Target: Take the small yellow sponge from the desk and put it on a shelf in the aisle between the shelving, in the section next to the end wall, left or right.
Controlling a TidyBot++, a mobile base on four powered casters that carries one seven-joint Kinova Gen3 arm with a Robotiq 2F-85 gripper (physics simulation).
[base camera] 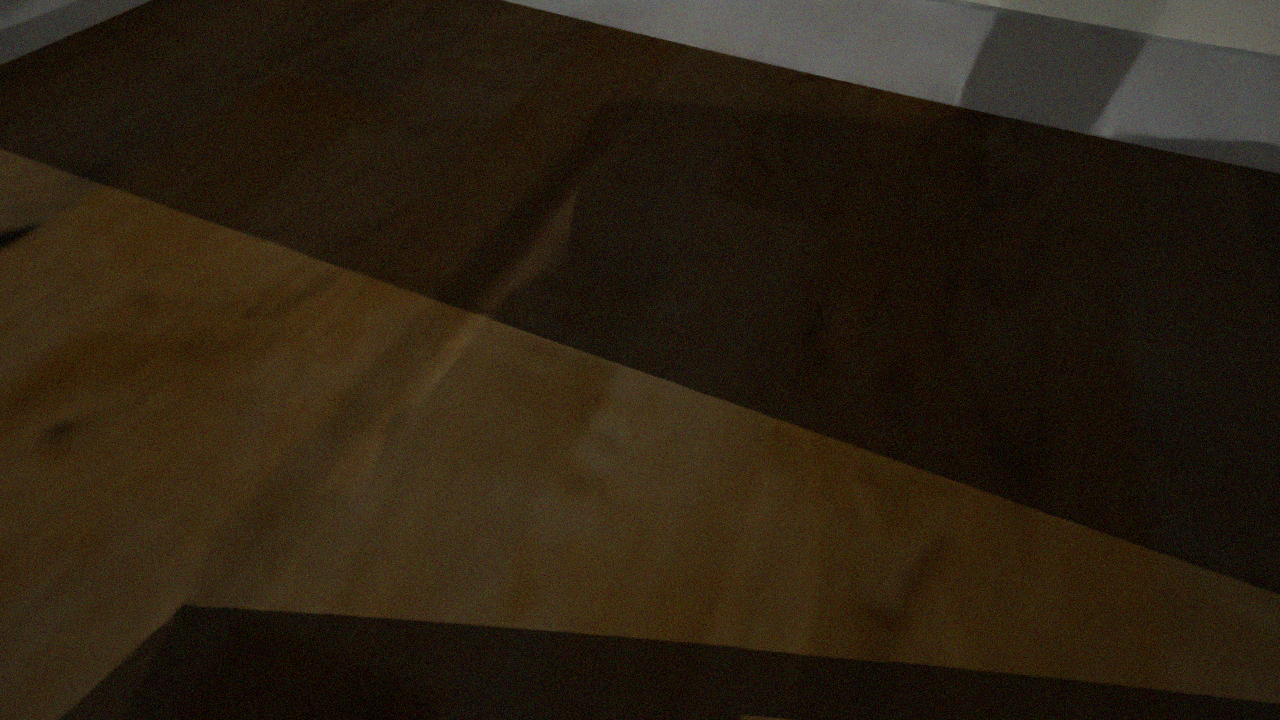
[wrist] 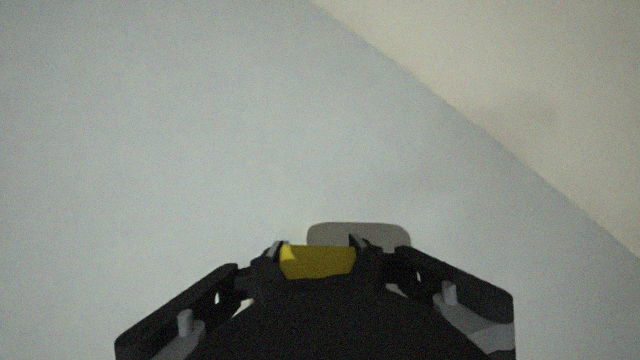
Labels:
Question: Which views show the gripper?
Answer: The wrist view only.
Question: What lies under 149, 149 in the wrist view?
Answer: A pale grey desk.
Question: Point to a small yellow sponge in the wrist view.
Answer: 296, 261

